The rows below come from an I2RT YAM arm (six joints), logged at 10 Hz.
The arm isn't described. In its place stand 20 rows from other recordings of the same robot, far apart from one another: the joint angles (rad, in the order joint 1, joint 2, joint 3, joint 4, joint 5, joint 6), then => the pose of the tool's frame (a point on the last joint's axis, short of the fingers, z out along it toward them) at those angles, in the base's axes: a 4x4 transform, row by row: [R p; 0 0 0 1], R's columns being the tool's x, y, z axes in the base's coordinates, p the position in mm.
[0.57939, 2.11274, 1.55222, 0.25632, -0.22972, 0.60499] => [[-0.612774 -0.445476 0.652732 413.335], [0.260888 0.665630 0.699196 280.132], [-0.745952 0.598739 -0.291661 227.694], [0 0 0 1]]
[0.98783, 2.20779, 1.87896, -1.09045, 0.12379, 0.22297] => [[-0.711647 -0.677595 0.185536 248.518], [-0.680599 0.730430 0.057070 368.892], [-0.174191 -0.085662 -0.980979 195.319], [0 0 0 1]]
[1.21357, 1.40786, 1.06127, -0.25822, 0.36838, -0.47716] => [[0.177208 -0.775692 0.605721 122.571], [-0.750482 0.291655 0.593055 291.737], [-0.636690 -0.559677 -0.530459 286.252], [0 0 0 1]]
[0.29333, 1.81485, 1.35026, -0.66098, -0.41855, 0.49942] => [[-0.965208 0.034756 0.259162 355.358], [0.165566 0.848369 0.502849 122.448], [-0.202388 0.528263 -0.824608 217.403], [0 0 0 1]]
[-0.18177, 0.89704, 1.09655, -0.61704, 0.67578, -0.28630] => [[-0.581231 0.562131 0.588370 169.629], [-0.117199 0.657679 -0.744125 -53.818], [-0.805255 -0.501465 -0.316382 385.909], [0 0 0 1]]
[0.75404, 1.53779, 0.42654, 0.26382, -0.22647, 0.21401] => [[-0.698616 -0.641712 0.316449 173.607], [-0.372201 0.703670 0.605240 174.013], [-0.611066 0.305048 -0.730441 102.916], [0 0 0 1]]
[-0.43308, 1.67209, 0.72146, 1.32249, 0.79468, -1.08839] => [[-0.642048 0.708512 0.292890 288.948], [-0.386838 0.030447 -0.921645 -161.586], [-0.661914 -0.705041 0.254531 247.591], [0 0 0 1]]
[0.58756, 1.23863, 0.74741, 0.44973, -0.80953, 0.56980] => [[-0.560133 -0.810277 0.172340 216.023], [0.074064 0.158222 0.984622 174.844], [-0.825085 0.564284 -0.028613 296.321], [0 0 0 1]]
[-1.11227, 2.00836, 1.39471, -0.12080, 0.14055, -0.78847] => [[-0.871492 0.447925 0.199661 193.737], [0.178910 0.669463 -0.720978 -403.753], [-0.456610 -0.592606 -0.663570 187.382], [0 0 0 1]]
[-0.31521, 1.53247, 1.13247, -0.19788, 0.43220, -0.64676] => [[-0.795064 0.164843 0.583694 325.082], [-0.316293 0.708459 -0.630908 -121.687], [-0.517524 -0.686231 -0.511132 277.314], [0 0 0 1]]
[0.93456, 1.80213, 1.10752, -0.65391, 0.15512, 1.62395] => [[-0.742558 0.619881 0.253682 201.235], [0.655248 0.750797 0.083389 263.157], [-0.138773 0.228146 -0.963687 153.260], [0 0 0 1]]
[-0.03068, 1.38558, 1.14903, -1.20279, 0.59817, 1.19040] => [[-0.275869 0.956878 0.090994 236.449], [0.776124 0.277599 -0.566189 -27.313], [-0.567034 -0.085572 -0.819238 271.374], [0 0 0 1]]
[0.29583, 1.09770, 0.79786, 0.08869, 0.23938, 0.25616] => [[-0.209510 -0.008657 0.977768 248.940], [0.193468 0.979825 0.050130 67.046], [-0.958476 0.199669 -0.203608 310.705], [0 0 0 1]]
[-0.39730, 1.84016, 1.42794, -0.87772, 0.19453, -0.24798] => [[-0.964183 0.198454 0.175972 337.562], [0.143426 0.948194 -0.283475 -149.109], [-0.223113 -0.248082 -0.942696 220.138], [0 0 0 1]]
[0.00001, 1.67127, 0.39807, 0.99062, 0.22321, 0.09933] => [[-0.256380 0.239175 0.936517 280.087], [0.096704 0.970387 -0.221352 -7.877], [-0.961726 0.033815 -0.271917 129.219], [0 0 0 1]]
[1.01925, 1.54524, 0.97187, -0.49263, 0.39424, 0.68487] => [[-0.791089 -0.243533 0.561133 170.580], [-0.171249 0.968823 0.179042 251.165], [-0.587241 0.045545 -0.808130 201.377], [0 0 0 1]]
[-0.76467, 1.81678, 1.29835, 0.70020, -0.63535, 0.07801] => [[0.140649 0.125436 0.982081 323.321], [-0.048014 0.991639 -0.119780 -280.909], [-0.988895 -0.030307 0.145496 318.825], [0 0 0 1]]
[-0.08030, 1.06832, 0.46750, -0.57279, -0.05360, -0.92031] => [[-0.603935 -0.695479 0.389322 170.848], [-0.748615 0.662626 0.022418 -11.835], [-0.273566 -0.277914 -0.920829 154.838], [0 0 0 1]]
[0.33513, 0.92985, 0.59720, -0.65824, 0.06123, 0.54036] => [[-0.830014 0.152048 0.536618 164.394], [0.254663 0.959292 0.122090 54.947], [-0.496210 0.237993 -0.834946 210.186], [0 0 0 1]]
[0.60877, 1.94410, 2.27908, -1.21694, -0.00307, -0.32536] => [[-0.416769 -0.745805 0.519690 326.110], [-0.680173 0.635137 0.366013 227.462], [-0.603048 -0.200936 -0.771983 411.918], [0 0 0 1]]
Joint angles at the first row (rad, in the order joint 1, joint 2, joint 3, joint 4, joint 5, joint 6):
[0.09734, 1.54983, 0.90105, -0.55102, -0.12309, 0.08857]
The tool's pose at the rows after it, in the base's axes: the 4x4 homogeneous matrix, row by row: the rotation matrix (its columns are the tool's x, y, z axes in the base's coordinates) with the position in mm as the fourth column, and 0 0 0 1 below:
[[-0.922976 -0.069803 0.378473 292.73], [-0.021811 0.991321 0.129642 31.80], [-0.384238 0.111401 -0.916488 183.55], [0 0 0 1]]
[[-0.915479 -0.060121 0.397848 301.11], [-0.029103 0.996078 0.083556 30.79], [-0.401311 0.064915 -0.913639 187.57], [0 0 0 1]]
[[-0.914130 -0.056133 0.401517 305.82], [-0.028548 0.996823 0.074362 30.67], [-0.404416 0.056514 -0.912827 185.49], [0 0 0 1]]
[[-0.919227 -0.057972 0.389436 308.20], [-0.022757 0.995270 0.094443 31.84], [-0.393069 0.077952 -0.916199 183.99], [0 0 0 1]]
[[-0.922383 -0.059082 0.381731 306.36], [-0.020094 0.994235 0.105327 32.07], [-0.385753 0.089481 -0.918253 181.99], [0 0 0 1]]
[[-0.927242 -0.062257 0.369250 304.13], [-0.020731 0.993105 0.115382 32.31], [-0.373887 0.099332 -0.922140 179.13], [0 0 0 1]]
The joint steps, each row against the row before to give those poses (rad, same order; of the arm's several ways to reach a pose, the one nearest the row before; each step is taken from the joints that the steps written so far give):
[-0.00030, 0.01058, 0.04073, 0.00049, 0.03060, -0.02051]
[-0.00041, 0.02030, 0.03512, -0.00007, 0.04769, -0.00860]
[-0.00080, 0.01967, 0.01078, 0.01172, 0.00919, -0.00034]
[0.00062, 0.01486, 0.01094, -0.00667, -0.02092, 0.00691]
[-0.00002, -0.00154, -0.00898, 0.00054, -0.01161, 0.00299]
[0.00019, 0.00004, -0.01014, -0.00191, -0.01117, 0.00007]

